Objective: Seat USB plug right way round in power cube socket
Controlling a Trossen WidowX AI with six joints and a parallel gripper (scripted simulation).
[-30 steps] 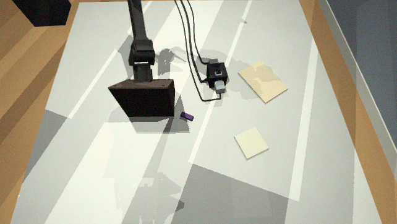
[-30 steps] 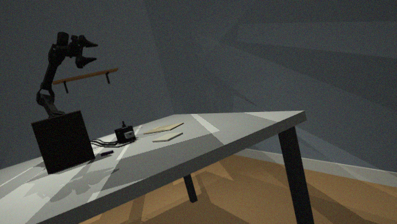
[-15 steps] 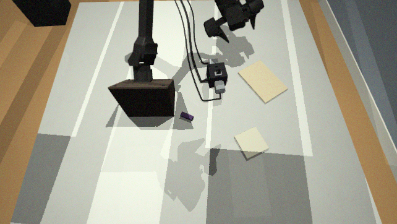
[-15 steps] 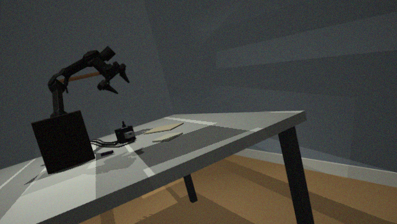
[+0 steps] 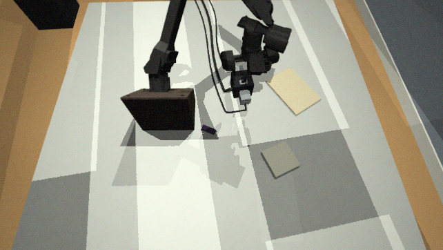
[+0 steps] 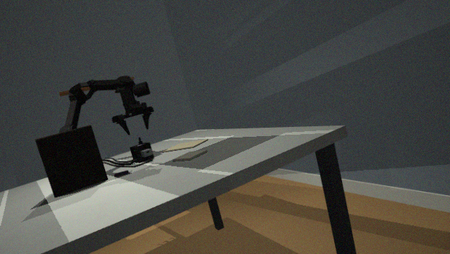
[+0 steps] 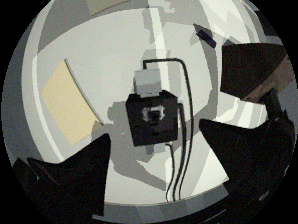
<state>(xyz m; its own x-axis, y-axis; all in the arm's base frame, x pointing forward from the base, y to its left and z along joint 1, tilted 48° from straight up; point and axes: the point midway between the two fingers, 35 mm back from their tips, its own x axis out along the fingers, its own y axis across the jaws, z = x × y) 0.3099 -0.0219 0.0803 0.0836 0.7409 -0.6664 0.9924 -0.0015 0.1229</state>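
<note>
My gripper tip is 5 cm above the USB plug. From my gripper tip the other things lie so: small purple stick 15 cm behind, 15 cm to the right, 13 cm below.
</note>
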